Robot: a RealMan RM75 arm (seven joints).
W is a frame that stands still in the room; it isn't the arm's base.
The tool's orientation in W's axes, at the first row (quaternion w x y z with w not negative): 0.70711 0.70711 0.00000 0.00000
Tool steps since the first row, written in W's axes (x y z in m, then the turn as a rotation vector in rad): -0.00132 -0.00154 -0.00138 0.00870 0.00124 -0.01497; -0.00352 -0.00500 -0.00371 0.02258 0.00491 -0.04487; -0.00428 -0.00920 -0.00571 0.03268 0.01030 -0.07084; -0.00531 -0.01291 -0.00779 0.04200 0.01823 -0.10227; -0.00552 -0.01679 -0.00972 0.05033 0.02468 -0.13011; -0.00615 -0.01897 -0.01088 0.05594 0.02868 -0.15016; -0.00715 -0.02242 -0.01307 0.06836 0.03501 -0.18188; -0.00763 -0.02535 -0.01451 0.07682 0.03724 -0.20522; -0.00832 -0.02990 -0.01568 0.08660 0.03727 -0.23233; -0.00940 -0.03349 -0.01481 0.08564 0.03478 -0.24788; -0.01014 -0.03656 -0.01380 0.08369 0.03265 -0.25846
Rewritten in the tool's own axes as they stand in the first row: -0.00132 -0.00138 0.00154 0.00870 -0.01497 -0.00124; -0.00352 -0.00371 0.00500 0.02258 -0.04487 -0.00491; -0.00428 -0.00571 0.00920 0.03268 -0.07084 -0.01030; -0.00531 -0.00779 0.01291 0.04200 -0.10227 -0.01823; -0.00552 -0.00972 0.01679 0.05033 -0.13011 -0.02468; -0.00615 -0.01088 0.01897 0.05594 -0.15016 -0.02868; -0.00715 -0.01307 0.02242 0.06836 -0.18188 -0.03501; -0.00763 -0.01451 0.02535 0.07682 -0.20522 -0.03724; -0.00832 -0.01568 0.02990 0.08660 -0.23233 -0.03727; -0.00940 -0.01481 0.03349 0.08564 -0.24788 -0.03478; -0.01014 -0.01380 0.03656 0.08369 -0.25846 -0.03265
